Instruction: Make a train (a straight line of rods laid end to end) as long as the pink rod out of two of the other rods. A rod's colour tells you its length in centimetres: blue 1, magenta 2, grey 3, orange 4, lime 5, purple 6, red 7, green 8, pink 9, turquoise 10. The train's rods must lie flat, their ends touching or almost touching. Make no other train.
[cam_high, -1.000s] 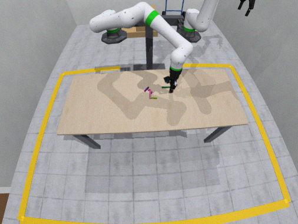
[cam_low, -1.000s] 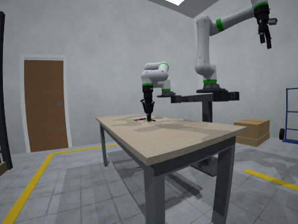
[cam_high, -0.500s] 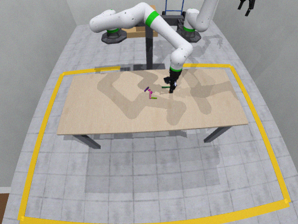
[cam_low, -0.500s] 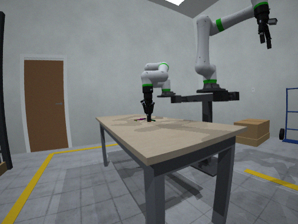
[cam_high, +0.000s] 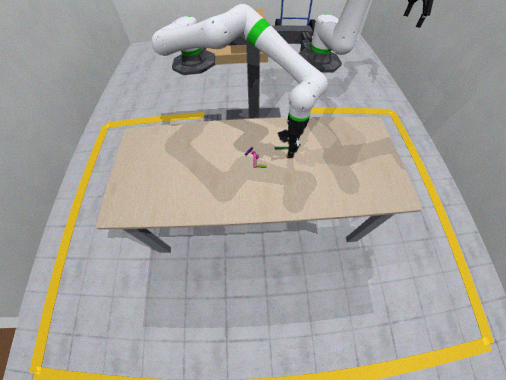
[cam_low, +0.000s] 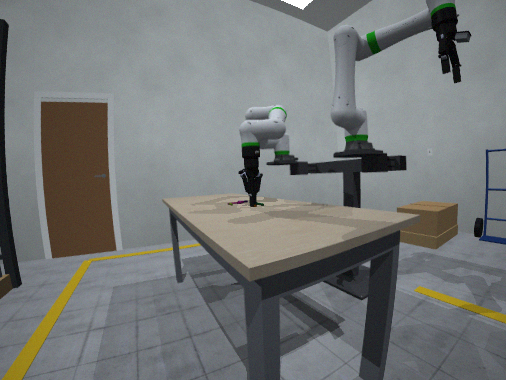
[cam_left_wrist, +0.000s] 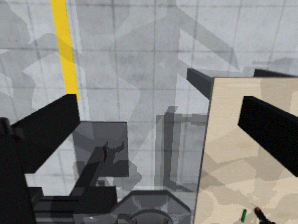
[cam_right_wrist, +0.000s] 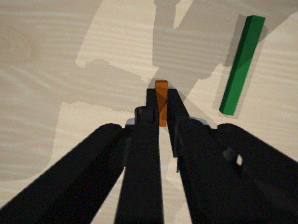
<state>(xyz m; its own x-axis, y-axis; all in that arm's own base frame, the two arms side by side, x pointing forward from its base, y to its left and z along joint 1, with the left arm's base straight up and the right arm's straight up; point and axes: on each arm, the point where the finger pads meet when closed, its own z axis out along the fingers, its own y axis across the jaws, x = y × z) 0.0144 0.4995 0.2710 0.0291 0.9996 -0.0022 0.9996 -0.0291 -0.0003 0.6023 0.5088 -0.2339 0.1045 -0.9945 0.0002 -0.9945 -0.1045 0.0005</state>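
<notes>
Now: right hand 30 mm above the orange rod. Also, from my right hand: pink rod (190 mm to the right, 30 mm below, 30 mm ahead); lime rod (160 mm to the right, 70 mm ahead, 30 mm below); green rod (60 mm behind, 40 mm to the right, 30 mm below).
</notes>
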